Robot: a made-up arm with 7 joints. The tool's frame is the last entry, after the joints.
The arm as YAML. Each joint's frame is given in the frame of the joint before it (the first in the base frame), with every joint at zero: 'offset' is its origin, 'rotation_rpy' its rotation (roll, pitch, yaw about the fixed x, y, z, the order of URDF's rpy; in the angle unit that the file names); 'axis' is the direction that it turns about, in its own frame. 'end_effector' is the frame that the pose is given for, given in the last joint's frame.
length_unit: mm
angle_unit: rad
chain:
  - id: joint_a
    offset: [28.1, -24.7, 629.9]
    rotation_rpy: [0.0, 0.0, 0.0]
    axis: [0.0, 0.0, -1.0]
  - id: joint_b
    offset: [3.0, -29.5, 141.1]
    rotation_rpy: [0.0, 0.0, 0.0]
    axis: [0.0, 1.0, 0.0]
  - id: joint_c
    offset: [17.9, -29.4, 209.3]
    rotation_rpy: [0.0, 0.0, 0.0]
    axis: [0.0, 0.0, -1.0]
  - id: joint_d
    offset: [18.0, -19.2, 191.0]
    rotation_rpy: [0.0, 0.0, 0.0]
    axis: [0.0, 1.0, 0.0]
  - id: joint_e
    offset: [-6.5, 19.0, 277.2]
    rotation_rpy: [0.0, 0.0, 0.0]
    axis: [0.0, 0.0, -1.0]
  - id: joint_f
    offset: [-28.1, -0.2, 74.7]
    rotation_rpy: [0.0, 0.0, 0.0]
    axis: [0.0, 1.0, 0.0]
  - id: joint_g
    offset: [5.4, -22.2, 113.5]
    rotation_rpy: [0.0, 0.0, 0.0]
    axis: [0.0, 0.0, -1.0]
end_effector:
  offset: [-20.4, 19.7, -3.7]
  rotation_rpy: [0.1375, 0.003, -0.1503]
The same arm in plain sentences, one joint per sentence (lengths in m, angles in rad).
The arm has seven revolute joints in a row. What follows holds with every joint at zero, and every direction is one of the base frame's. Joint 1 lies 0.0281 m along +x and 0.0247 m along -y and 0.6299 m along +z from the base frame's origin and rotates about -z. Joint 2 lies 0.003 m along +x and 0.0295 m along -y and 0.1411 m along +z from joint 1 and rotates about +y. Joint 3 lies 0.0179 m along +x and 0.0294 m along -y and 0.2093 m along +z from joint 2 and rotates about -z. Joint 4 lies 0.018 m along +x and 0.0192 m along -y and 0.191 m along +z from joint 3 and rotates about +y. Joint 5 lies 0.0065 m along -x and 0.019 m along +y and 0.2772 m along +z from joint 4 and rotates about -z. Joint 6 lies 0.0281 m along -x and 0.0002 m along -y and 0.0747 m along +z from joint 5 and rotates about +y. Joint 7 lies 0.0054 m along +x and 0.0222 m along -y and 0.1135 m along +z from joint 6 and rotates about -z. The tool frame, which is the frame that the pose is given for, lies 0.0204 m along -x and 0.0197 m along +y and 0.0037 m along -z from joint 7; its axes are the base frame's turned by roll 0.1375, pitch 0.003 and yaw -0.1503 rad (as in URDF: about the fixed x, then y, then z).
